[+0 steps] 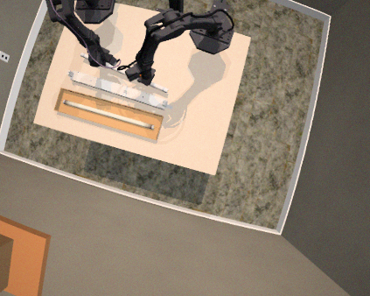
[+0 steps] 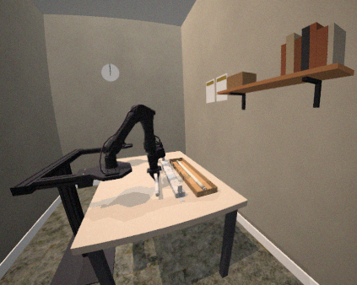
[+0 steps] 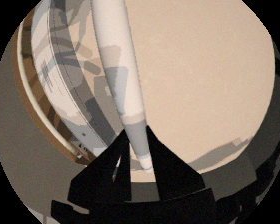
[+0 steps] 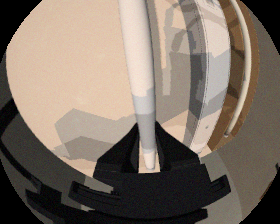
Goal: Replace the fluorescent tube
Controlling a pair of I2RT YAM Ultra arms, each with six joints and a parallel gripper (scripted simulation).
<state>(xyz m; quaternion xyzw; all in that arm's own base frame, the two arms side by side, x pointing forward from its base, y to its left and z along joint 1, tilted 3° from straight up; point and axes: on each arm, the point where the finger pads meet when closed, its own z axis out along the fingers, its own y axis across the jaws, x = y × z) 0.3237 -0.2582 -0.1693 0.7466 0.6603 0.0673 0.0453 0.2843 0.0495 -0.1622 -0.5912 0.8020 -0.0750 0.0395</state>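
The LED tube lies 120 mm to the left of my right hand, 20 mm ahead of it and 10 mm below it. From my right hand the other things lie so: carton (280 mm ahead, 90 mm to the left, 30 mm below); light fixture (130 mm ahead, 110 mm to the left, 10 mm above); old fluorescent tube (280 mm ahead, 90 mm to the left, 30 mm below).
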